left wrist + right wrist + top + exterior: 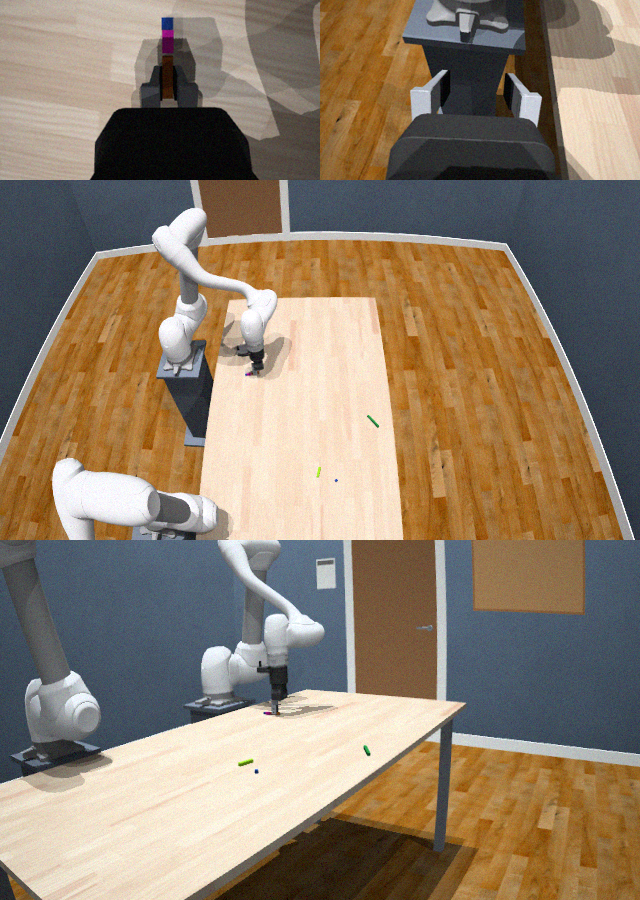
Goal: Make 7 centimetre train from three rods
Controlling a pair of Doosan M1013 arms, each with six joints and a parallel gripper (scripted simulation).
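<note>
Now: left hand 20 mm above the orange rod. From my left hand the other things lie so: lime rod: 560 mm to the right, 290 mm ahead, 20 mm below; magenta rod: 30 mm behind, 20 mm below; green rod: 560 mm ahead, 320 mm to the right, 20 mm below.
</note>
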